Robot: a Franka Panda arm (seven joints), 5 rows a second.
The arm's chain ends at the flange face. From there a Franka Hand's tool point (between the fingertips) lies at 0.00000 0.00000 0.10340 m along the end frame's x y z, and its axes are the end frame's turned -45 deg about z.
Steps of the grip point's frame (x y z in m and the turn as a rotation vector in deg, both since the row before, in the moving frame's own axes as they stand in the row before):
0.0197, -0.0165, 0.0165, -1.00, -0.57, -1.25
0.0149, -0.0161, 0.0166, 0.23, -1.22, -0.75
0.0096, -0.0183, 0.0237, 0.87, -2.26, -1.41
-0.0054, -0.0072, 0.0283, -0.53, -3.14, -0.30
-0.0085, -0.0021, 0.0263, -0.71, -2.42, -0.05
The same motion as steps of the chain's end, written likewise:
0.0017, -0.0276, 0.0165, -1.11, 0.30, -1.25
0.0010, -0.0232, 0.0166, -0.70, -1.03, -0.75
-0.0022, -0.0216, 0.0238, -0.98, -2.21, -1.41
-0.0056, -0.0060, 0.0285, -2.60, -1.85, -0.30
-0.0053, 0.0005, 0.0264, -2.21, -1.21, -0.05

